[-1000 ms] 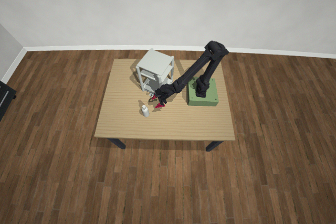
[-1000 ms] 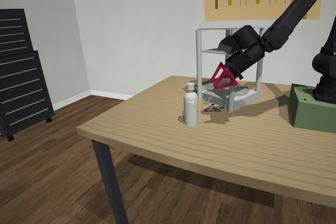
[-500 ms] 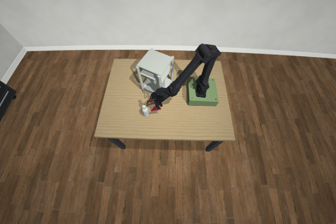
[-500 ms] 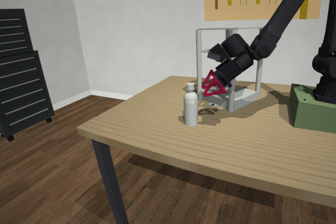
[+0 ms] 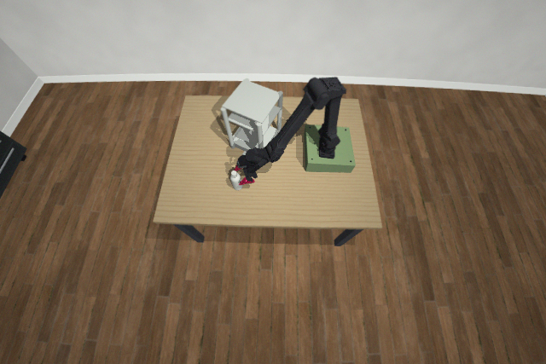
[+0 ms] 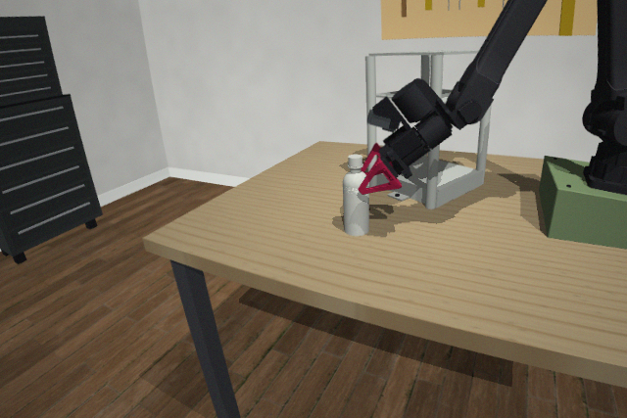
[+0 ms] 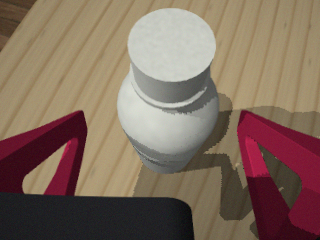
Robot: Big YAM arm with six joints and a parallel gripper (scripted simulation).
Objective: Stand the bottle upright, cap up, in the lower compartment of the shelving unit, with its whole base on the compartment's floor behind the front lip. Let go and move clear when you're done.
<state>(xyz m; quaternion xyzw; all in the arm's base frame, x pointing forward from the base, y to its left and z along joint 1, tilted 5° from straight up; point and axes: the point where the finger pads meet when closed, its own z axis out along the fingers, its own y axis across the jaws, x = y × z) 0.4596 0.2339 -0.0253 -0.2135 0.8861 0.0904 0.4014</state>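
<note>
My hand is 1 cm short of the white bottle and 1 cm above it. Round my hand: shelving unit 4 cm behind, 32 cm to the right, 7 cm above.
</note>
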